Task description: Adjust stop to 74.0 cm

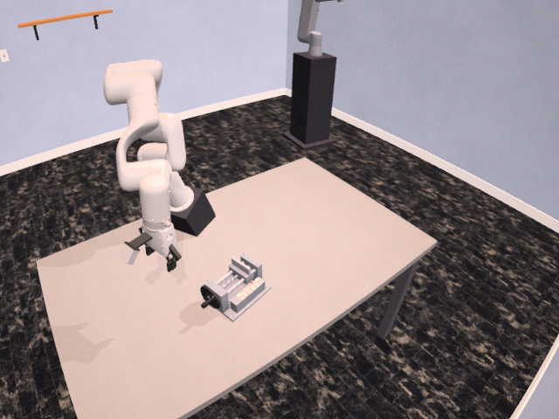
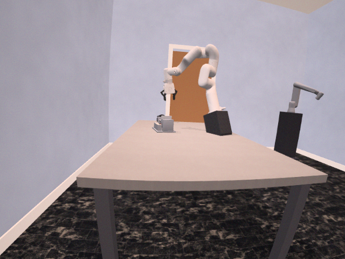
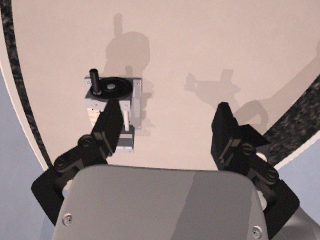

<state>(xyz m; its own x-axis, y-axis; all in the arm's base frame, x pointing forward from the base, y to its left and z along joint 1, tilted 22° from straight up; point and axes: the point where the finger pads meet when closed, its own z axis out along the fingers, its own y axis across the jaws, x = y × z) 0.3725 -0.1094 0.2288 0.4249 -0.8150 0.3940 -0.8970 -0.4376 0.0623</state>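
The handwheel knob lies 160 mm below my hand, 100 mm to the left of it and 90 mm ahead of it. The rest, counted from my hand: sliding stop block 260 mm to the left, 170 mm below, 10 mm ahead; black handwheel 170 mm below, 110 mm to the left, 80 mm ahead.
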